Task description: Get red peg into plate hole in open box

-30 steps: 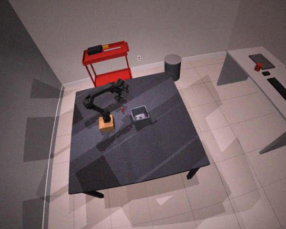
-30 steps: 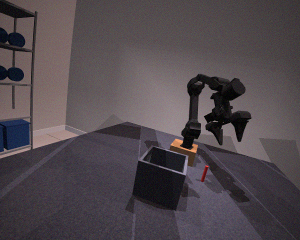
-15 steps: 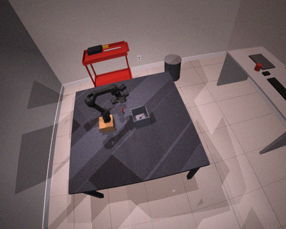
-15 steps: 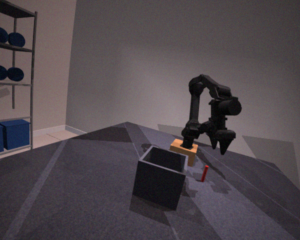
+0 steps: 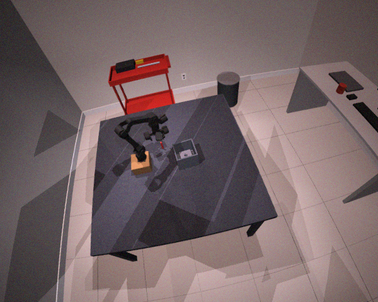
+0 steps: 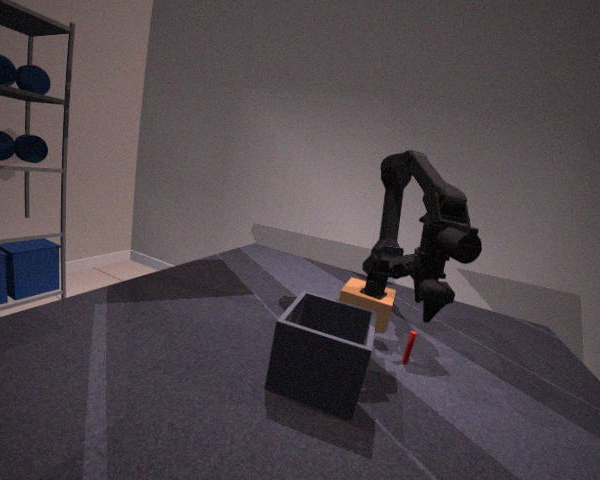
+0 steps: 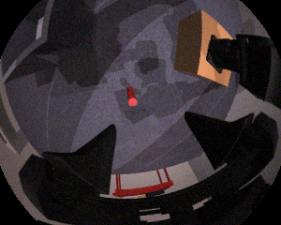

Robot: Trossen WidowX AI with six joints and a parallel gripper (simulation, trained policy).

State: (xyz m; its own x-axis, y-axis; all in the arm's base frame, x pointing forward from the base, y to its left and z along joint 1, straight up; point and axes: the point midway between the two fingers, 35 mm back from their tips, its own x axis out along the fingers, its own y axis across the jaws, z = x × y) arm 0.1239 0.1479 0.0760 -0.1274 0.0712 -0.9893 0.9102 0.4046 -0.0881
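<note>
My gripper tip is 20 mm short of the red peg and 90 mm above it. Also, from my gripper tip: plate: 220 mm ahead, 120 mm to the right, 80 mm below.
</note>
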